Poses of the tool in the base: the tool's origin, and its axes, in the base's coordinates. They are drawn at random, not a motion.
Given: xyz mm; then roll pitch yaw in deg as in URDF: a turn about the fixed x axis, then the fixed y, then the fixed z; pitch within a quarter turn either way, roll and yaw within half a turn.
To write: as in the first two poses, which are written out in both.
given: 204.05 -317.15 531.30 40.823 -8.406 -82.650
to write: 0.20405 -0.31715 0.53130 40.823 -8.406 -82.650
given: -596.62 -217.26 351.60 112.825 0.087 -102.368
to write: -0.59662 -0.21726 0.35160 112.825 0.087 -102.368
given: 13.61 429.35 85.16 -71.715 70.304 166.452
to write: 0.01361 0.42935 0.08516 -71.715 70.304 166.452
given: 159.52 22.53 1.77 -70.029 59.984 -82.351
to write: 0.15952 0.02253 0.00177 -70.029 59.984 -82.351
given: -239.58 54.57 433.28 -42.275 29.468 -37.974
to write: -0.23958 0.05457 0.43328 -42.275 29.468 -37.974
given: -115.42 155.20 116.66 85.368 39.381 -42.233
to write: -0.11542 0.15520 0.11666 85.368 39.381 -42.233
